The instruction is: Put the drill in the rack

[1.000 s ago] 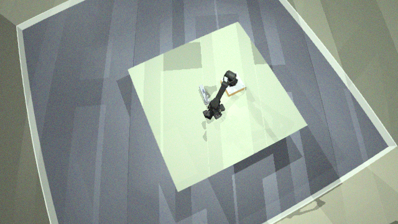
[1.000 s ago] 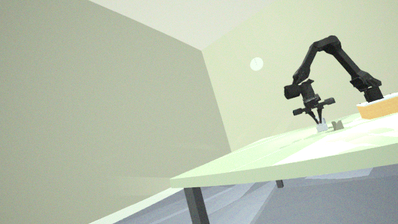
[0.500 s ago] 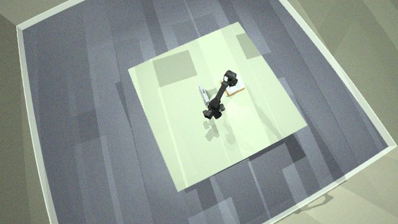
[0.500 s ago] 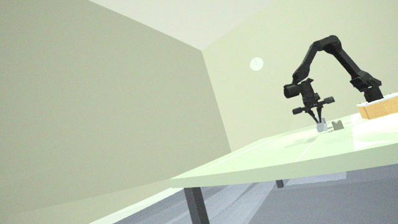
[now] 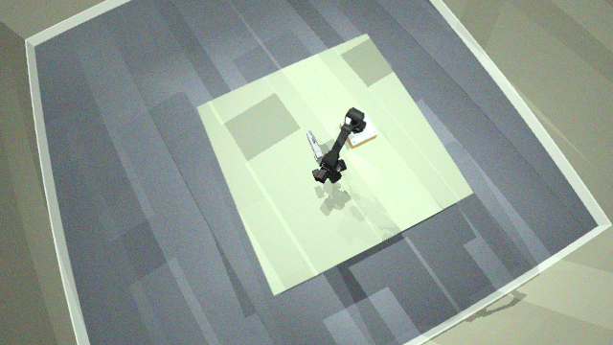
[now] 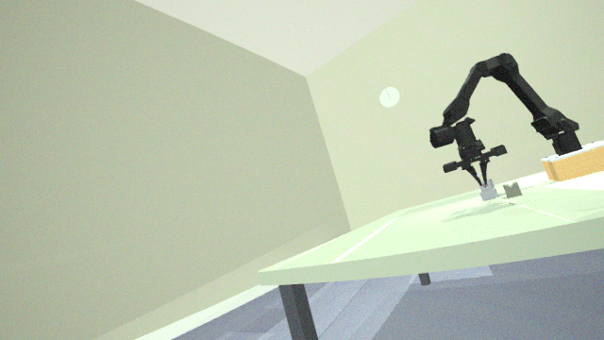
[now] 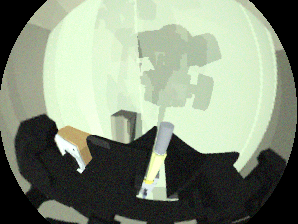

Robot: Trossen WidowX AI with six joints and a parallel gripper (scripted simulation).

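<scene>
Right now my gripper tip is 6 cm past the grey rack, 4 cm to the left of it and 4 cm above it. From my gripper tip the other things lie so: blue key 23 cm to the right, 3 cm ahead, 1 cm below; drill fixture 20 cm to the right, 3 cm ahead, 2 cm below; drill 4 cm to the right, 3 cm above.
</scene>
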